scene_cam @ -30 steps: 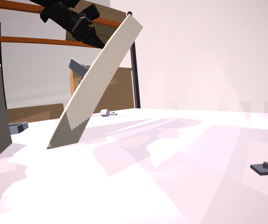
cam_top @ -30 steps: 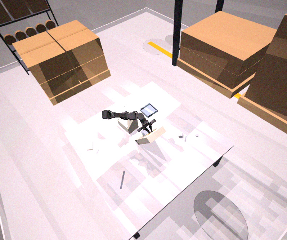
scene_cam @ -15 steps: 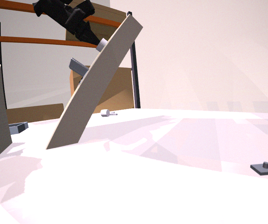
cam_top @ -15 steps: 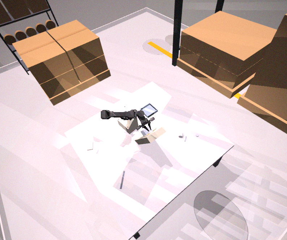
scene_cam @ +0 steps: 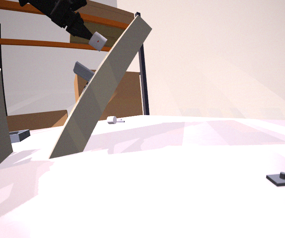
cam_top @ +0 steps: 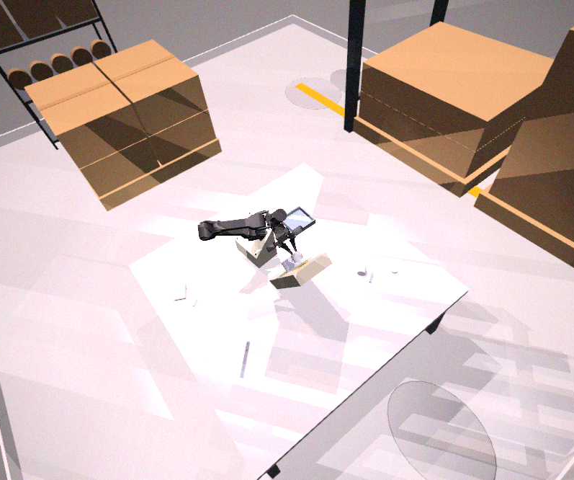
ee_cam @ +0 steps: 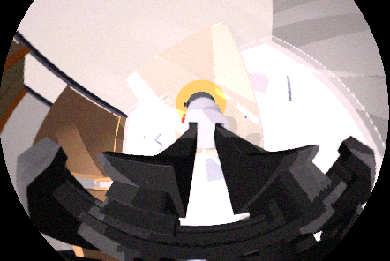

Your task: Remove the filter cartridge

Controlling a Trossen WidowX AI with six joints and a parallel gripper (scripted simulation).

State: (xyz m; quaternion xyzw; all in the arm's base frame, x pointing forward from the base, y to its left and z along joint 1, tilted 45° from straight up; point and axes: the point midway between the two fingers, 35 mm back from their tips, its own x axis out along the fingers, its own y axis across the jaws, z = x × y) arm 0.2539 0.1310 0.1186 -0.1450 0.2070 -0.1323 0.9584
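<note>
Now: the tray 37 cm behind my gripper tip, 27 cm to the left of it and 30 cm below it. Round my gripper tip: small disc: 23 cm ahead, 46 cm to the left, 30 cm below; then filter cartridge: 1 cm ahead, 1 cm below.
</note>
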